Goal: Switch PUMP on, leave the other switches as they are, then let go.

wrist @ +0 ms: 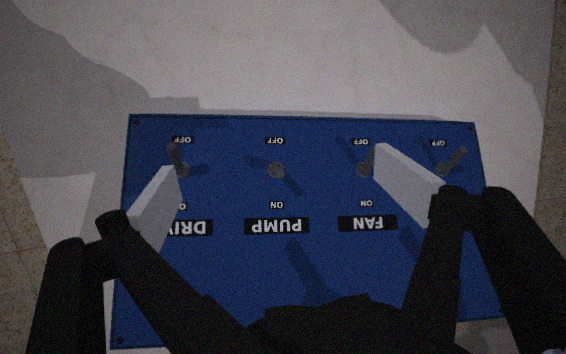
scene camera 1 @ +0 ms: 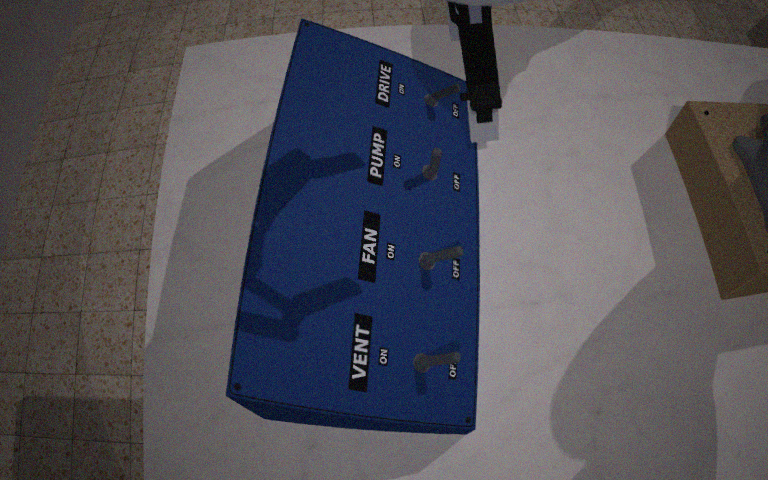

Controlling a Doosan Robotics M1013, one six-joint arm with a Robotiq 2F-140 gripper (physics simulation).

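Places are measured from the arm's base along level axes (x back, y right, z up), in metres.
Where they show: gripper, fingertip midpoint: [wrist: 278,171].
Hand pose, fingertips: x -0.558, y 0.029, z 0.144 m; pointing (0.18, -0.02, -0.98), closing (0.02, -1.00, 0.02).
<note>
Each offset is from my fingertips to the centre of the thing. Level surfaces: height alone.
The blue switch panel {dz -0.103 m} [scene camera 1: 317,249] [wrist: 225,280] carries four grey levers. The PUMP lever {dy -0.011, dx -0.029, dz -0.133 m} [scene camera 1: 433,163] [wrist: 276,170] is tilted away from its OFF label, toward the ON side, unlike the others. The DRIVE lever {dy +0.107, dx -0.006, dz -0.140 m} [scene camera 1: 441,95] [wrist: 178,160], FAN lever {dy -0.132, dx -0.027, dz -0.140 m} [scene camera 1: 440,256] [wrist: 366,164] and VENT lever {dy -0.251, dx -0.038, dz -0.140 m} [scene camera 1: 437,361] [wrist: 452,160] lean toward OFF. My gripper [scene camera 1: 484,129] [wrist: 278,171] is wide open and empty, held above the panel. In the wrist view its pale pads appear on either side of the PUMP lever, overlapping the DRIVE and FAN areas; the right pad partly hides the FAN lever.
The panel stands on a pale table {dz -0.252 m} [scene camera 1: 555,226] [wrist: 280,60]. A brown open box [scene camera 1: 707,215] with a grey item partly showing is at the right in the scene view. Tiled floor [scene camera 1: 84,283] lies beyond the table edge. Arm shadows cross the panel and table.
</note>
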